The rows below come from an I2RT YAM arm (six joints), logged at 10 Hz.
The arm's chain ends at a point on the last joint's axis. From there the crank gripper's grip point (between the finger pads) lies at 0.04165 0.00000 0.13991 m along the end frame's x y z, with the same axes.
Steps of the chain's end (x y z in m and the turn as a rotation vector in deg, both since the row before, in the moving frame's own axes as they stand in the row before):
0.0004 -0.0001 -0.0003 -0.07 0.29 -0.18
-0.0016 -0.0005 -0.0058 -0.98 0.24 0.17
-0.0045 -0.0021 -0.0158 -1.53 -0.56 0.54
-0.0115 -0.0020 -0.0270 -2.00 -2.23 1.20
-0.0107 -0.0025 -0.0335 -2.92 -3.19 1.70
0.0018 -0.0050 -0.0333 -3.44 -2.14 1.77
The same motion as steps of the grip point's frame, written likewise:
0.0011 -0.0001 -0.0005 -0.07 0.29 -0.18
-0.0010 0.0020 -0.0060 -0.98 0.24 0.17
-0.0059 0.0020 -0.0155 -1.53 -0.56 0.54
-0.0170 0.0037 -0.0256 -2.00 -2.23 1.20
-0.0187 0.0058 -0.0316 -2.92 -3.19 1.70
-0.0036 0.0046 -0.0321 -3.44 -2.14 1.77

